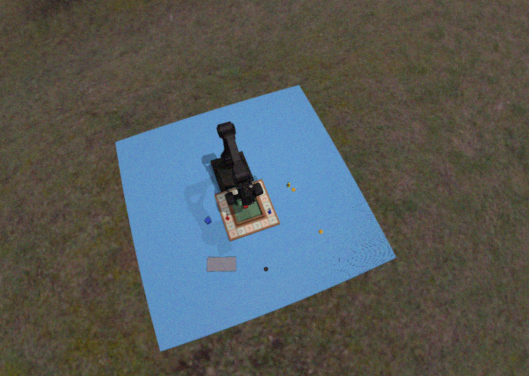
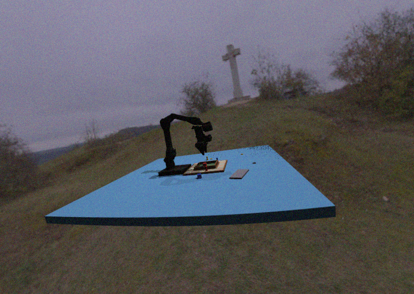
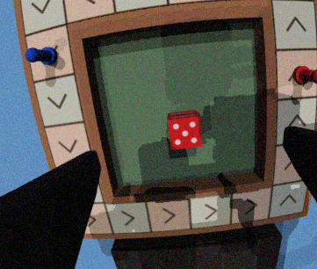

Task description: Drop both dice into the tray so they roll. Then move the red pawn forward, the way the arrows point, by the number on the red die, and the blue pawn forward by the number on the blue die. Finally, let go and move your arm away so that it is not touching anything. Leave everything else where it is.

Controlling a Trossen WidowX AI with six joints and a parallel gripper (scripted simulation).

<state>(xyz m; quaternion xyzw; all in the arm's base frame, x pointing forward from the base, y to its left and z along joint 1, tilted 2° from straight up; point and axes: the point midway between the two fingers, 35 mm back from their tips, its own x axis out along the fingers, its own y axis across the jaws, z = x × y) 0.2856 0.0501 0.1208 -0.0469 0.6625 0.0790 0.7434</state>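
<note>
The red pawn lies 110 mm to the right of my gripper tip, 80 mm below it and 40 mm ahead of it. Round my gripper tip: grey flat plate: 280 mm ahead, 180 mm to the right, 100 mm below; blue pawn: 120 mm to the left, 80 mm below, 40 mm ahead; green tray: 100 mm below.
</note>
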